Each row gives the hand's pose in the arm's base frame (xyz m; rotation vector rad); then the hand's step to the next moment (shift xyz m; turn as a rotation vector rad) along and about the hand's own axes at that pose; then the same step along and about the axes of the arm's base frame.
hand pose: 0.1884 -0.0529 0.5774 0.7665 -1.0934 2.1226
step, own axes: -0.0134 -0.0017 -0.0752 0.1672 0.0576 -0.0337
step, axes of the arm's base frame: -0.0059 0.0610 -0.0456 -0.1563 0.0455 0.0769
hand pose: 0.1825 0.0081 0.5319 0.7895 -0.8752 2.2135
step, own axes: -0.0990 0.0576 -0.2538 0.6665 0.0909 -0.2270
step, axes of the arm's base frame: -0.0544 0.1226 -0.2440 -0.5503 0.3315 0.3021
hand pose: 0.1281 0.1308 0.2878 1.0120 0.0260 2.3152
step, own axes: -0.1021 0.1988 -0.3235 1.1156 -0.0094 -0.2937
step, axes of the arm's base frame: -0.2675 -0.1479 -0.2473 -0.7789 0.6684 0.5268
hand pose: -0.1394 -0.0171 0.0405 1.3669 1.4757 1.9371
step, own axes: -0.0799 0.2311 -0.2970 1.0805 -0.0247 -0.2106
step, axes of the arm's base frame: -0.1502 -0.3125 0.1667 -0.6965 0.6938 0.4960
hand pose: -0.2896 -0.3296 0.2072 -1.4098 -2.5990 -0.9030
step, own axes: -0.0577 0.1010 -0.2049 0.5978 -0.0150 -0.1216
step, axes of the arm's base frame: 0.0666 -0.1068 0.1992 -0.3876 0.3807 0.2780
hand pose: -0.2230 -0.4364 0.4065 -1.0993 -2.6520 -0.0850
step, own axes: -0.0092 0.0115 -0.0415 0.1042 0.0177 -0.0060
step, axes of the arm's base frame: 0.0236 -0.0046 0.0369 -0.0567 0.0831 0.0329
